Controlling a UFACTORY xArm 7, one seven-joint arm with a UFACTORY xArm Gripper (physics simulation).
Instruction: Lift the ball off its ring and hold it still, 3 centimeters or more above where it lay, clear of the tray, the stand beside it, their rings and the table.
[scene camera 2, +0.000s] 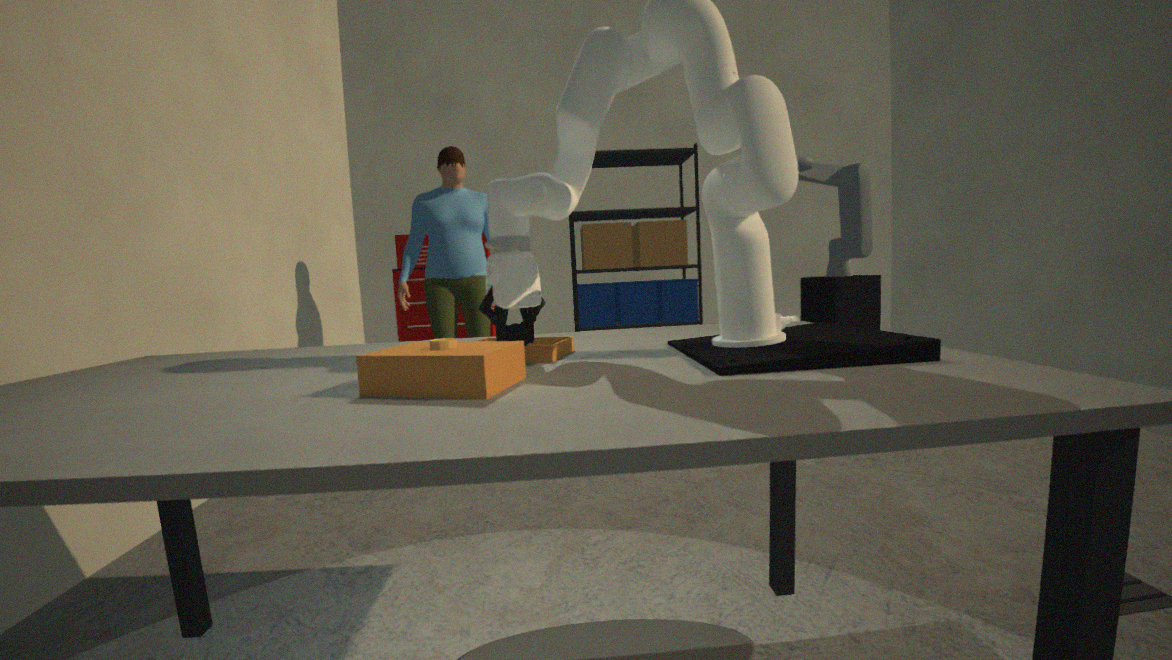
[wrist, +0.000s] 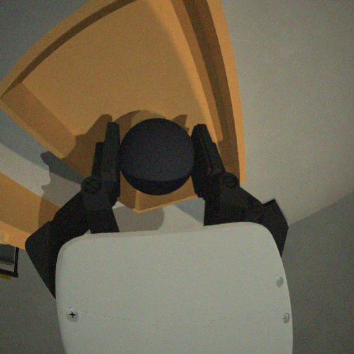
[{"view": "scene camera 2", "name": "my gripper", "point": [516, 344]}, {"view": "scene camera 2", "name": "orange tray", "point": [544, 349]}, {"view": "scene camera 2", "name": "orange stand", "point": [442, 368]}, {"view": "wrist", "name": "my gripper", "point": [155, 137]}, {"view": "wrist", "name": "dark ball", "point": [156, 156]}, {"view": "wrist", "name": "orange tray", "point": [87, 70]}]
